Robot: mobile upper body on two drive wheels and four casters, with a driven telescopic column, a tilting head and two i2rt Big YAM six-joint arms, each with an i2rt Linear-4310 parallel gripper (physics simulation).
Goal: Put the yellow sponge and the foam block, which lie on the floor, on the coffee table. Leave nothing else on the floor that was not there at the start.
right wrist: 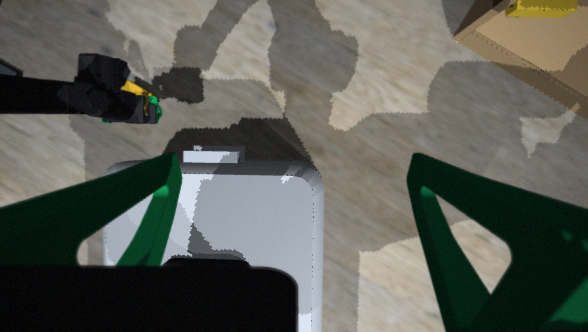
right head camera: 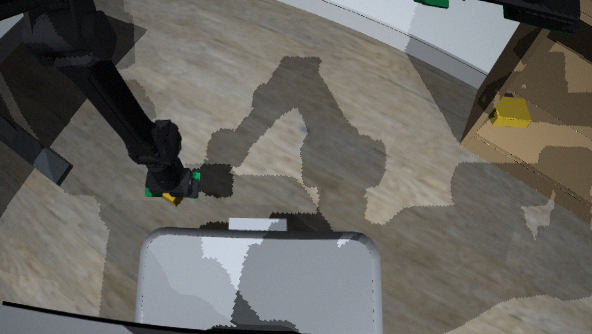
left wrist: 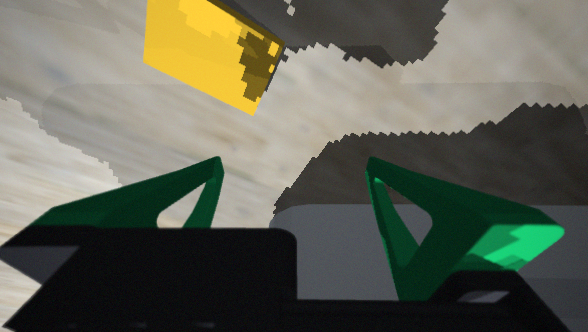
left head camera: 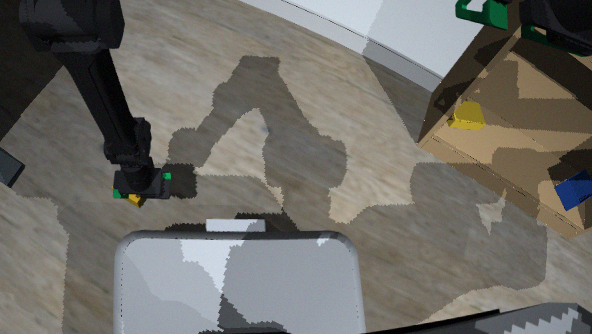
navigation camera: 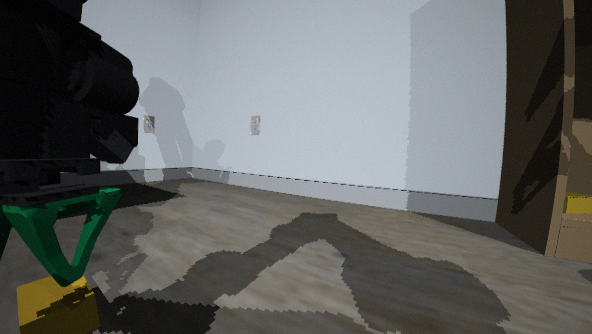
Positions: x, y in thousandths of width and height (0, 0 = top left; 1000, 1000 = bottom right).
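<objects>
Left gripper: visible in the left head camera view (247, 588) and the right head camera view (303, 585), in the left wrist view (501, 495) and the right wrist view (244, 339), and in the navigation camera view (46, 822).
</objects>
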